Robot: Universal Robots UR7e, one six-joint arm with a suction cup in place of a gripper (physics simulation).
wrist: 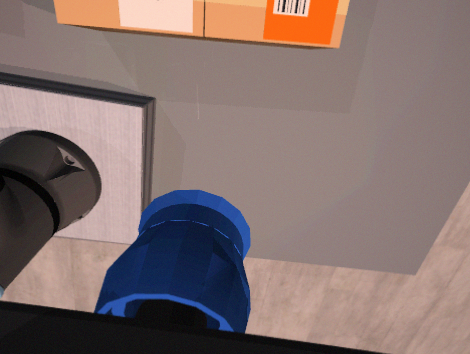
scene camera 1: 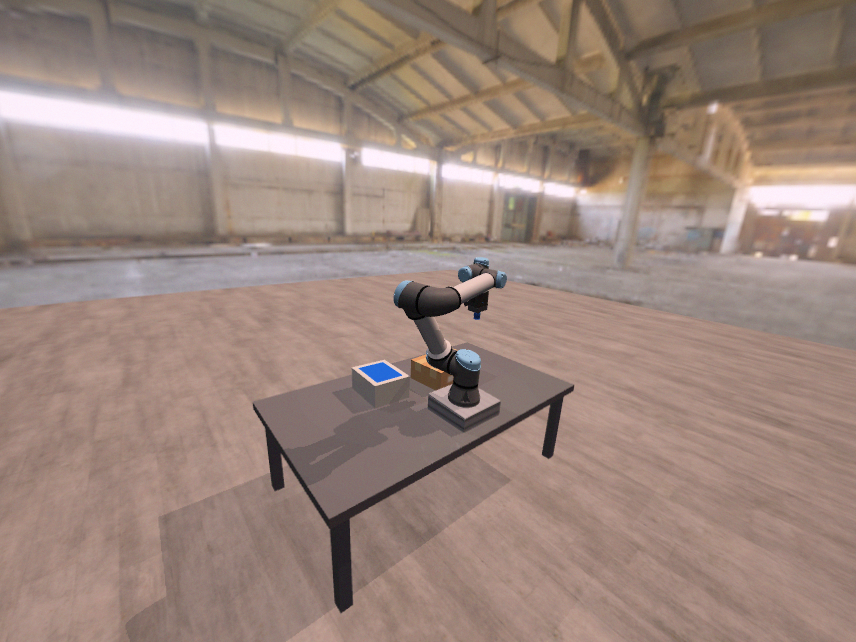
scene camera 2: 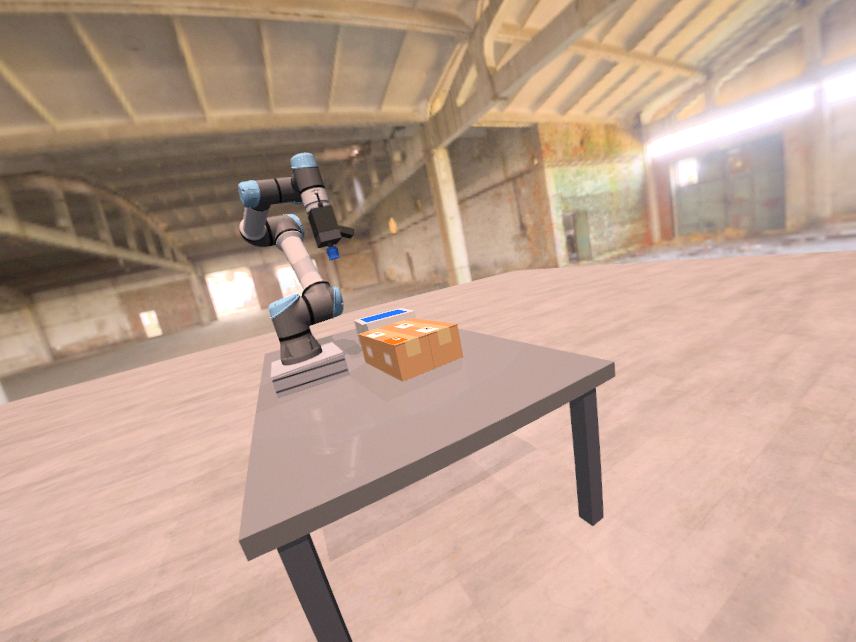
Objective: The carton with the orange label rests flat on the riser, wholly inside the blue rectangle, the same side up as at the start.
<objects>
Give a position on a riser with blue rectangle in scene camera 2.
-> At 365, 324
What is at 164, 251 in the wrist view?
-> My suction cup.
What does the riser with blue rectangle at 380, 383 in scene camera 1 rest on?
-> The table.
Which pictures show the riser with blue rectangle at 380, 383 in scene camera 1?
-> Scene camera 1 and scene camera 2 only.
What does my suction cup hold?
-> Nothing.
</objects>
